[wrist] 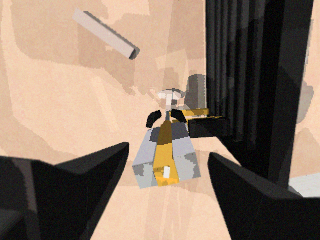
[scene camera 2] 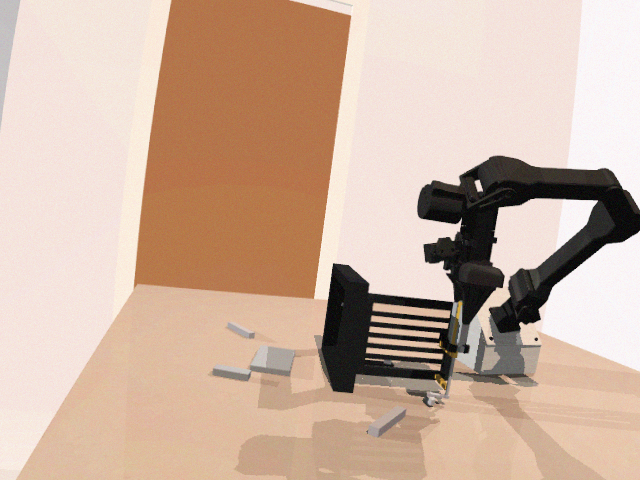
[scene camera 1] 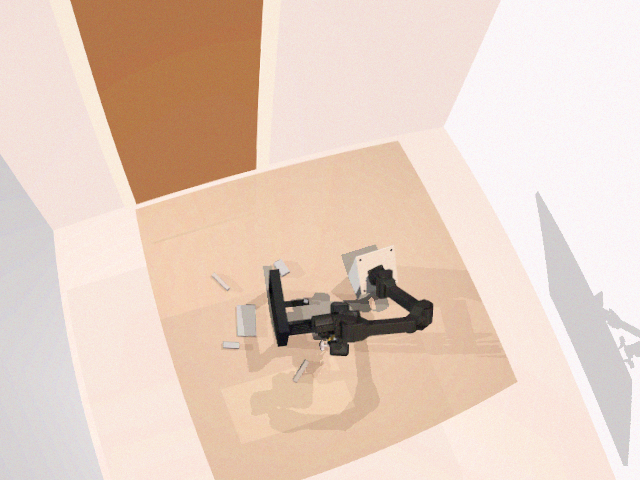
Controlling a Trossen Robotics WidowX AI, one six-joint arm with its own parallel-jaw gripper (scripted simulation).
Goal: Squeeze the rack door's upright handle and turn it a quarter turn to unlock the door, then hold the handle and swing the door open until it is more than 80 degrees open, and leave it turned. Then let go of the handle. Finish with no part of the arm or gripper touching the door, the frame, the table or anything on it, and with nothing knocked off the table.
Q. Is my gripper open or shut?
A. Open.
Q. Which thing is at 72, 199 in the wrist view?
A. My gripper.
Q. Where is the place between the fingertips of my gripper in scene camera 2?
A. At 461, 320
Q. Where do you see a black rack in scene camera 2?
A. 343, 330
